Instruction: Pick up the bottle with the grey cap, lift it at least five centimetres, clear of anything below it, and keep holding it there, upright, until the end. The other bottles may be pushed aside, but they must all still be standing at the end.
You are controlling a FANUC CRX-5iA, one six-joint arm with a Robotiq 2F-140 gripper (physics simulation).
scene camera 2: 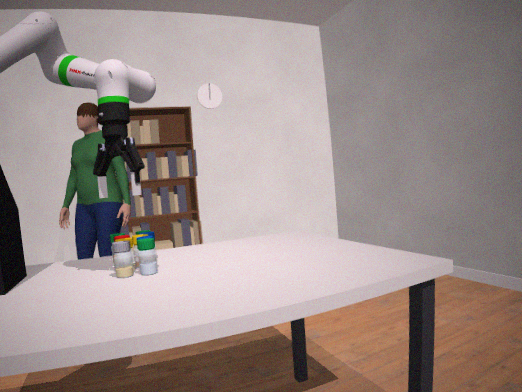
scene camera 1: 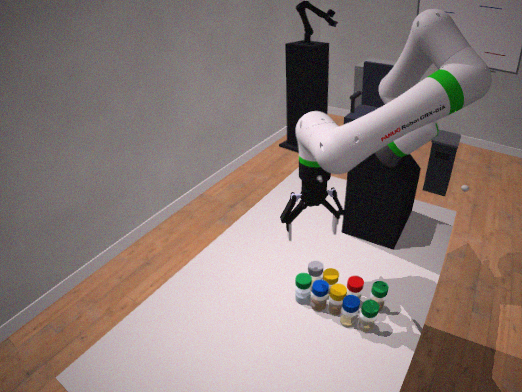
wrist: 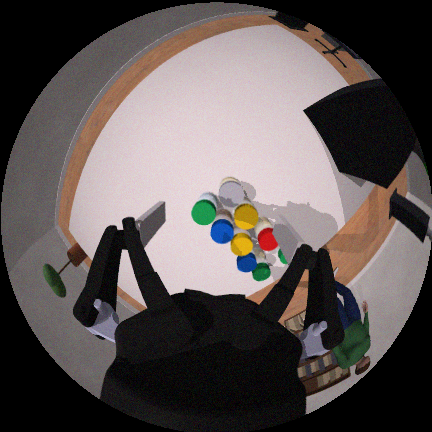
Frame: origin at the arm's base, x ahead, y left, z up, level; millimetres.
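Where they show: gripper, fingertip midpoint: (scene camera 2: 119,196) (scene camera 1: 311,235) (wrist: 219,217); arm's base, origin of the base link: (scene camera 1: 383,151).
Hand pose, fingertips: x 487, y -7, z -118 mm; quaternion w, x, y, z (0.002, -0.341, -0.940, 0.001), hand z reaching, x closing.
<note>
Things, the pixels of their top centre, and the offset from my fingertips. Level surfaces: height alone.
- bottle with the grey cap, middle of its top: (wrist: 230,194) (scene camera 2: 120,242) (scene camera 1: 315,265) dz -136, dx -13, dy +16 mm
- green-capped bottle, middle of its top: (wrist: 202,213) (scene camera 2: 145,239) (scene camera 1: 303,278) dz -136, dx +61, dy +19 mm
- yellow-capped bottle, middle of its top: (wrist: 246,218) (scene camera 2: 123,239) (scene camera 1: 331,273) dz -136, dx -13, dy +79 mm
- blue-capped bottle, middle of its top: (wrist: 221,233) (scene camera 2: 144,237) (scene camera 1: 320,285) dz -136, dx +54, dy +82 mm
- table, its level: dz -241 mm
The bottle with the grey cap (scene camera 1: 315,269) (scene camera 2: 123,259) (wrist: 231,193) stands upright on the white table, at the edge of a tight group. A green-capped bottle (scene camera 1: 303,287) (scene camera 2: 147,256) (wrist: 204,212) and a yellow-capped bottle (scene camera 1: 330,276) (wrist: 246,216) stand close to it, and a blue-capped bottle (scene camera 1: 320,294) (wrist: 222,231) stands near. My gripper (scene camera 1: 313,236) (scene camera 2: 119,191) (wrist: 219,217) is wide open and empty, pointing down high above the table. In the wrist view the grey cap lies between the fingers from left to right, but farther up than the fingertips.
Further upright bottles are a second yellow-capped one (scene camera 1: 337,298) (wrist: 241,244), a red-capped one (scene camera 1: 355,285) (wrist: 268,239), a second blue-capped one (scene camera 1: 350,310) (wrist: 246,262) and two more green-capped ones (scene camera 1: 369,315) (scene camera 1: 379,294). The black robot pedestal (scene camera 1: 377,205) (wrist: 365,132) stands on the table (scene camera 1: 210,310) (scene camera 2: 300,280).
</note>
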